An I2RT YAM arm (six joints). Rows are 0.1 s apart.
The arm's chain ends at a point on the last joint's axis. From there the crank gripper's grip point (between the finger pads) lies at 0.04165 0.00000 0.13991 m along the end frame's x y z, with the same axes.
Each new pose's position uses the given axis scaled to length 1; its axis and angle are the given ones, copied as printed.
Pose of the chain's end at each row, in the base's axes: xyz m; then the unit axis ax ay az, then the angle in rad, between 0 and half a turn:
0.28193 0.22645 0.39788 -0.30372 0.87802 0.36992 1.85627
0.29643 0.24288 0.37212 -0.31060 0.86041 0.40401 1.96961
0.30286 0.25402 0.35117 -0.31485 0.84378 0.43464 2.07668
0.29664 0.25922 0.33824 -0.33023 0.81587 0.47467 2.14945
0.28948 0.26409 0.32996 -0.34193 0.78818 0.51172 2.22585
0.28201 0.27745 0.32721 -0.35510 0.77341 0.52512 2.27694
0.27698 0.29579 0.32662 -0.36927 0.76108 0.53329 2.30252
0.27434 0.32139 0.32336 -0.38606 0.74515 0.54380 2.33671
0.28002 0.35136 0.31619 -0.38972 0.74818 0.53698 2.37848
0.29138 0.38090 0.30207 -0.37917 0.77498 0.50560 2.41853
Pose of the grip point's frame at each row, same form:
0.37285 0.32601 0.34193 -0.30372 0.87802 0.36992 1.85627
0.37239 0.35050 0.30921 -0.31060 0.86041 0.40401 1.96961
0.36365 0.36814 0.28341 -0.31485 0.84378 0.43464 2.07668
0.34253 0.38091 0.27194 -0.33023 0.81587 0.47467 2.14945
0.32000 0.39167 0.26592 -0.34193 0.78818 0.51172 2.22585
0.30296 0.40672 0.26272 -0.35510 0.77341 0.52512 2.27694
0.29189 0.42596 0.26225 -0.36927 0.76108 0.53329 2.30252
0.28139 0.45235 0.25925 -0.38606 0.74515 0.54380 2.33671
0.28273 0.48042 0.24802 -0.38972 0.74818 0.53698 2.37848
0.29544 0.50445 0.22442 -0.37917 0.77498 0.50560 2.41853

